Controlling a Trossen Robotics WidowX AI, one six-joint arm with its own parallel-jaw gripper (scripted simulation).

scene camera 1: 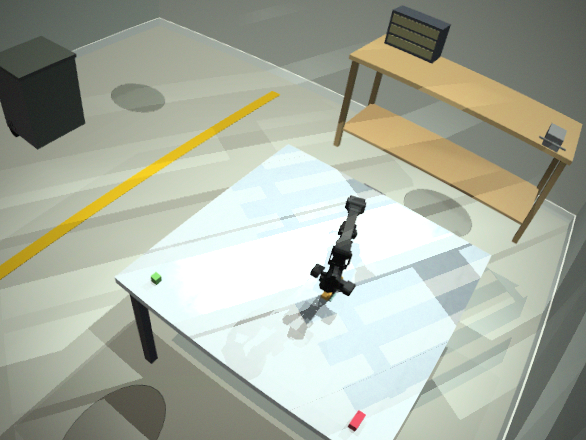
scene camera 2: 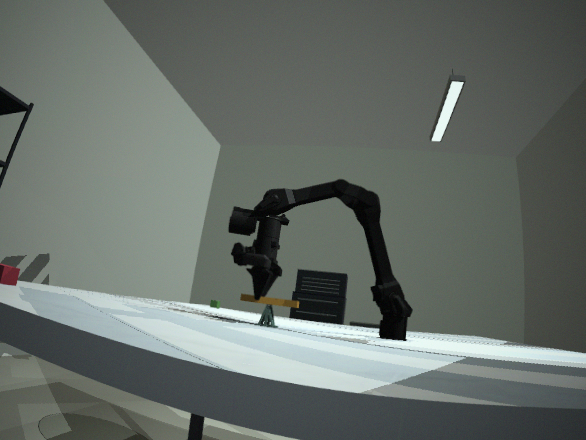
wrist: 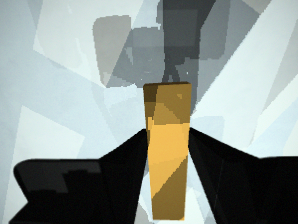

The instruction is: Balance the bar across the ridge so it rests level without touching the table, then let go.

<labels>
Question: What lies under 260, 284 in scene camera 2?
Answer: My gripper.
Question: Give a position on an orange bar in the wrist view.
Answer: At 167, 105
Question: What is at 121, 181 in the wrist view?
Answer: My gripper.
</labels>
